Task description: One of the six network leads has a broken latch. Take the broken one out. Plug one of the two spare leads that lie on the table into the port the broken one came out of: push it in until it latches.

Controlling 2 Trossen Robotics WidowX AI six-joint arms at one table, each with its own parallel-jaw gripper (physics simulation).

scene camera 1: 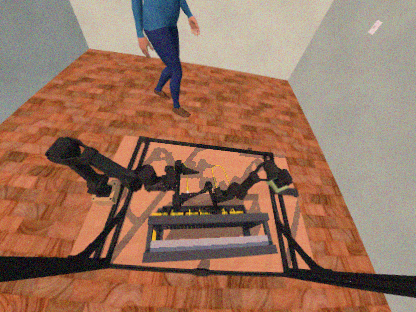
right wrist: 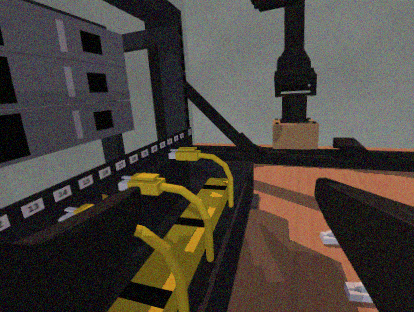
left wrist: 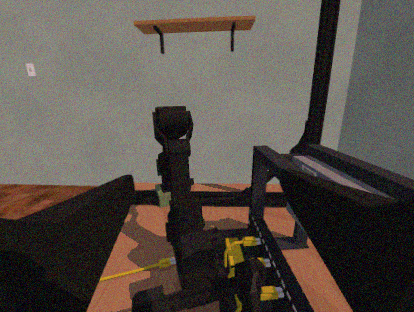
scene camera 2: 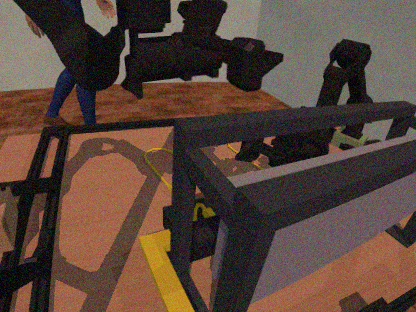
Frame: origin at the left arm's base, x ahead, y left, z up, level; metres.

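Where they show: left gripper, fingertip midpoint: [scene camera 1: 199, 182] [left wrist: 208, 178]; right gripper, fingertip midpoint: [scene camera 1: 197, 202] [right wrist: 227, 191] [scene camera 2: 253, 167]; left arm's base, link origin: [scene camera 1: 104, 191] [right wrist: 293, 121]; right arm's base, link origin: [scene camera 1: 278, 182] [scene camera 2: 352, 133].
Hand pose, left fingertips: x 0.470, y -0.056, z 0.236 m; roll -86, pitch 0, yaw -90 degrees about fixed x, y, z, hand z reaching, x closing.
Observation:
Each offset is from my left fingertips to the centre of the thing. "spot": to the spot under its first point.
My left gripper [scene camera 1: 190, 182] [left wrist: 208, 178] is open and empty, above the table and left of the right gripper. My right gripper [scene camera 1: 209, 196] [right wrist: 227, 191] is open and empty, close beside the row of plugged yellow leads. In the right wrist view, two yellow plugs @[spot: 0.113 m back, 0.087 m right, 0.225 m down] [right wrist: 187, 153] @[spot: 0.024 m back, 0.087 m right, 0.224 m down] [right wrist: 145, 184] sit at the numbered strip; one finger partly hides another plug @[spot: 0.027 m ahead, 0.097 m right, 0.220 m down] [right wrist: 80, 211]. Several plugs also show in the left wrist view [left wrist: 271, 292]. A spare lead's loop @[spot: 0.194 m ahead, 0.240 m left, 0.310 m down] [scene camera 1: 220, 170] lies on the table; a spare plug @[spot: 0.237 m ahead, 0.082 m left, 0.303 m down] [left wrist: 167, 261] and two clear plug ends [right wrist: 330, 238] [right wrist: 359, 291] show. I cannot tell which latch is broken.
The dark rack frame @[spot: 0.043 m ahead, 0.129 m right, 0.053 m down] [scene camera 1: 210, 218] [scene camera 2: 300, 121] stands behind the ports, with a grey panel [scene camera 2: 345, 240]. A yellow bar @[spot: 0.208 m back, 0.133 m right, 0.274 m down] [scene camera 2: 165, 275] runs at its left side. A black frame [scene camera 1: 205, 144] borders the work area. A person [scene camera 1: 167, 50] stands beyond the table.

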